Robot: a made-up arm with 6 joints. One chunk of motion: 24 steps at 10 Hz.
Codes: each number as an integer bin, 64 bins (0 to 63) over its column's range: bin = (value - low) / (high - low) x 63, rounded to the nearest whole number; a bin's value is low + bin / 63 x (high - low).
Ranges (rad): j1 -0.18..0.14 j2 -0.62..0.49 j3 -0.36..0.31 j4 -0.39..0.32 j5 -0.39..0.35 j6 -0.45..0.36
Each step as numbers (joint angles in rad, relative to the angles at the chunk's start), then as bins.
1 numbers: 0.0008 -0.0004 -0.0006 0.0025 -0.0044 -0.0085
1 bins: 36 35 34 35 33 34
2 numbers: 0.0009 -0.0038 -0.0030 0.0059 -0.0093 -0.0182
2 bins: 36 35 34 35 32 34
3 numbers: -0.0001 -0.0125 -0.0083 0.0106 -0.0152 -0.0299
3 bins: 35 34 33 36 32 33
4 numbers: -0.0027 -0.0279 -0.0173 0.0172 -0.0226 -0.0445
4 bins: 35 34 32 36 31 32
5 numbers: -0.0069 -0.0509 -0.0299 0.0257 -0.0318 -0.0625
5 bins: 34 32 31 37 30 30
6 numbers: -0.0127 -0.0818 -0.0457 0.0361 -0.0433 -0.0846
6 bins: 33 31 30 38 30 28
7 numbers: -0.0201 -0.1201 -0.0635 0.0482 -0.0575 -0.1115
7 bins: 31 28 28 39 28 26
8 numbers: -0.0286 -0.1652 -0.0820 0.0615 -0.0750 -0.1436
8 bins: 30 26 26 40 27 24
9 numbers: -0.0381 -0.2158 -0.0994 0.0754 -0.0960 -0.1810
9 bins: 28 23 25 41 25 21
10 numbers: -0.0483 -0.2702 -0.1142 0.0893 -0.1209 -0.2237
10 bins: 26 20 23 43 23 18
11 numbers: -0.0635 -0.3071 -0.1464 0.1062 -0.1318 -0.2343
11 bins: 23 18 20 44 22 17
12 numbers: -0.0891 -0.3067 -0.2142 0.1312 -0.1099 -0.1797
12 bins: 18 18 14 46 24 21
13 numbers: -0.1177 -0.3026 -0.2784 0.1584 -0.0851 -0.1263
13 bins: 12 18 8 49 26 25
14 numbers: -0.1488 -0.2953 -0.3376 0.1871 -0.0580 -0.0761
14 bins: 6 18 2 51 28 29
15 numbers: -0.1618 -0.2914 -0.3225 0.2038 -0.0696 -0.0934
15 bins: 4 19 4 53 27 28
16 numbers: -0.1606 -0.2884 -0.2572 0.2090 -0.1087 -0.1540
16 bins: 4 19 10 53 24 23
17 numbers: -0.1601 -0.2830 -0.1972 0.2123 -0.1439 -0.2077
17 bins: 4 19 15 53 21 19
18 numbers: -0.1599 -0.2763 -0.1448 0.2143 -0.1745 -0.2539
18 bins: 4 20 20 54 18 15
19 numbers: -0.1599 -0.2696 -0.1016 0.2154 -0.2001 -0.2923
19 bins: 4 20 24 54 16 12
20 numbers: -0.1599 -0.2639 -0.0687 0.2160 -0.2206 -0.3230
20 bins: 4 20 27 54 14 10
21 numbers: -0.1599 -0.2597 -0.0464 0.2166 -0.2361 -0.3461
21 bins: 4 20 29 54 13 8
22 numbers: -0.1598 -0.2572 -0.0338 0.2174 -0.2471 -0.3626
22 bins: 4 21 31 54 12 7
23 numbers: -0.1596 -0.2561 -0.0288 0.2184 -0.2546 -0.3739
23 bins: 4 21 31 54 12 6
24 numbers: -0.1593 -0.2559 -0.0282 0.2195 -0.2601 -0.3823
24 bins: 4 21 31 54 11 5
